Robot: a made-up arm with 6 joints. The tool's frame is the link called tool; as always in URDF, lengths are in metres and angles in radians. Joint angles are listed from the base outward. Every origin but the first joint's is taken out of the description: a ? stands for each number. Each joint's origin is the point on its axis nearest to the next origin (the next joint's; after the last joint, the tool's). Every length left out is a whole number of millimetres.
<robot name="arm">
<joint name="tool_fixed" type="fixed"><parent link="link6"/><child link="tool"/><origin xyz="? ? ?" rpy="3.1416 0 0"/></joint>
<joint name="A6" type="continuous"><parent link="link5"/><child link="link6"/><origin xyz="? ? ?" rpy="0 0 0"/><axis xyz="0 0 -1"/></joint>
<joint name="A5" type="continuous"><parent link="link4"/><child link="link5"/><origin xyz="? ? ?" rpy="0 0 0"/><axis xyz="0 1 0"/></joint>
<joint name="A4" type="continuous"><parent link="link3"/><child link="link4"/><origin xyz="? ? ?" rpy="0 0 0"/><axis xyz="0 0 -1"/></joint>
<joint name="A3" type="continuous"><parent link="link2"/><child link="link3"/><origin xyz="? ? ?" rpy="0 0 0"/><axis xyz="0 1 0"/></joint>
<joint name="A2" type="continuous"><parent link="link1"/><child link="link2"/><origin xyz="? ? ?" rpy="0 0 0"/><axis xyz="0 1 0"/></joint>
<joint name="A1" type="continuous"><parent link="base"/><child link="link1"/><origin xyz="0 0 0.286" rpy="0 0 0"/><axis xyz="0 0 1"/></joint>
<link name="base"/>
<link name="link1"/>
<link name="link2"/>
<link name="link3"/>
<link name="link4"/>
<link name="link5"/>
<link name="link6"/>
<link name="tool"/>
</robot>
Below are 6 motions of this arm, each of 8 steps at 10 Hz.
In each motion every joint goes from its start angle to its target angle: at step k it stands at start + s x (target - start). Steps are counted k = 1, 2, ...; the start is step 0. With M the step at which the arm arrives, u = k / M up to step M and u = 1 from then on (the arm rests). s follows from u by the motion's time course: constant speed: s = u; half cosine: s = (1 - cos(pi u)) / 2; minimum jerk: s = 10 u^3 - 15 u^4 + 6 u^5.
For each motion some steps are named. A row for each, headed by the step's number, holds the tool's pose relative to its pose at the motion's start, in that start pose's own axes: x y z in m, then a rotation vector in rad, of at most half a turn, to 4 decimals.
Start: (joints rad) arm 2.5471 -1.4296 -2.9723 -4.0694 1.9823 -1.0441
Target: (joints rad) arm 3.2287 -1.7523 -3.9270 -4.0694 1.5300 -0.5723
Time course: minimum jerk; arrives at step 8
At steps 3, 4, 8:
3: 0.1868 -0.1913 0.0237 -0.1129 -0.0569 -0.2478
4: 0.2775 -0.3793 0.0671 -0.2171 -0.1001 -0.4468
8: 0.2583 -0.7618 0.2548 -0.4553 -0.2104 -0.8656

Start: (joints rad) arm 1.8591 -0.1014 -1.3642 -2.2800 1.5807 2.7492
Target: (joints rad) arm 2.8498 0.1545 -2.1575 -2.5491 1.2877 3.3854
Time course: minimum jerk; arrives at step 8
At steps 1, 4, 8:
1: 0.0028 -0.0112 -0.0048 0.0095 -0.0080 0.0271
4: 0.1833 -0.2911 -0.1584 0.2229 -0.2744 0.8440
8: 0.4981 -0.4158 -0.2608 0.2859 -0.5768 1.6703

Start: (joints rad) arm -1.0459 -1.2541 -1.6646 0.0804 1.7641 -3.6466
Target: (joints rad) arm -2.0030 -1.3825 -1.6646 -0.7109 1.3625 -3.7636
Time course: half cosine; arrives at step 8
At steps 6, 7, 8:
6: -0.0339 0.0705 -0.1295 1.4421 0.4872 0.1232
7: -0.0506 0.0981 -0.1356 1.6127 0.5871 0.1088
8: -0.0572 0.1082 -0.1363 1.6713 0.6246 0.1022

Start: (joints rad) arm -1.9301 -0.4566 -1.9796 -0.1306 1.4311 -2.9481
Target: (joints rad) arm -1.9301 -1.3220 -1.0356 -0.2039 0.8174 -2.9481
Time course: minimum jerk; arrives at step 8
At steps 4, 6, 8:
4: 0.0623 -0.0177 -0.0750 -0.0187 -0.2694 -0.0162
6: 0.1327 -0.0280 -0.1069 -0.0374 -0.4822 -0.0373
8: 0.1528 -0.0299 -0.1106 -0.0430 -0.5377 -0.0440

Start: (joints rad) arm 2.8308 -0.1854 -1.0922 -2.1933 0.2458 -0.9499
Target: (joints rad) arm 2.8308 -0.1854 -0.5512 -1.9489 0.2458 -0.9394
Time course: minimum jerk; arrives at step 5
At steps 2, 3, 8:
2: 0.1083 0.0023 -0.0141 0.0151 0.1834 0.0435
3: 0.2280 0.0002 -0.0513 0.0494 0.3932 0.0898
8: 0.3249 -0.0057 -0.1007 0.0937 0.5735 0.1256

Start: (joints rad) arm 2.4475 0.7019 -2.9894 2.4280 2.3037 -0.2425
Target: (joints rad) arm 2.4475 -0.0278 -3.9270 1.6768 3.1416 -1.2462
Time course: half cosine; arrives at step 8
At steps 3, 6, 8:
3: -0.0184 -0.1242 0.2690 -0.1744 -0.7305 -0.3714
6: -0.2589 -0.2412 0.5610 -0.3052 -1.9949 -0.6678
8: -0.3387 -0.2576 0.5981 -0.3356 -2.3002 -0.6300

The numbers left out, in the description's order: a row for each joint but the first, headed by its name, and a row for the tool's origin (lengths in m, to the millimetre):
tool: 0 0 0
A6: 0.119 0 -0.152
A5: 0 0 0
A4: 0.11 0 -0.486
A3: 0.05 0 0.268
A2: 0 0 0

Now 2 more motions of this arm.
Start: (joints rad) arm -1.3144 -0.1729 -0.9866 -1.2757 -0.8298 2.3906
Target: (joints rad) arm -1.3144 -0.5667 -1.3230 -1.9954 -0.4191 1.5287
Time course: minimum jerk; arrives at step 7
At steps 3, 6, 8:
3: 0.0020 -0.0859 -0.0205 -0.0762 0.0767 -0.6908
6: 0.0144 -0.2376 -0.1011 -0.3338 0.3726 -1.8041
8: 0.0148 -0.2440 -0.1055 -0.3495 0.3881 -1.8442

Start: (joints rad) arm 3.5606 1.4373 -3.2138 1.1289 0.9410 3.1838
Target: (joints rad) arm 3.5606 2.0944 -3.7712 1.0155 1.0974 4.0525
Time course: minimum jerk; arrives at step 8
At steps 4, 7, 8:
4: 0.0634 -0.1103 0.0287 0.0961 0.0796 0.4391
7: 0.1427 -0.2050 0.0347 0.2228 0.1190 0.8652
8: 0.1456 -0.2079 0.0346 0.2276 0.1195 0.8794

